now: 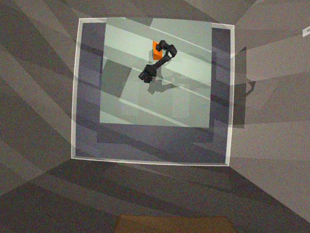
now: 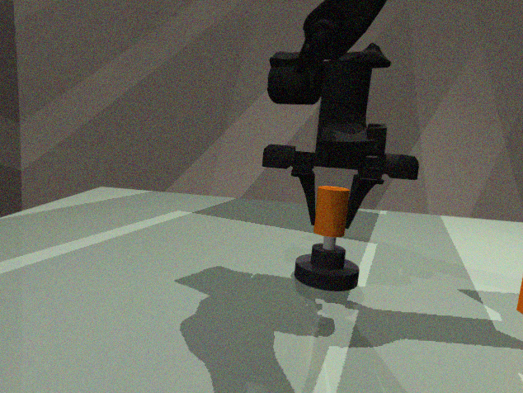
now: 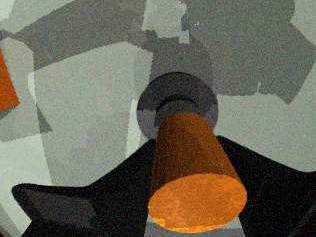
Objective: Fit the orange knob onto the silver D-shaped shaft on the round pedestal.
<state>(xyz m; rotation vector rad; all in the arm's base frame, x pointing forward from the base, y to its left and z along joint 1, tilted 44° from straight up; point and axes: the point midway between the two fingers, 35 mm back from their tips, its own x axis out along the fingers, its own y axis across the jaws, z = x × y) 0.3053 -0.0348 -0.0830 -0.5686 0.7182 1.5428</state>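
Right now my gripper tip is 30 mm below the orange knob. From my gripper tip the other things lie so: round pedestal (40 mm below).
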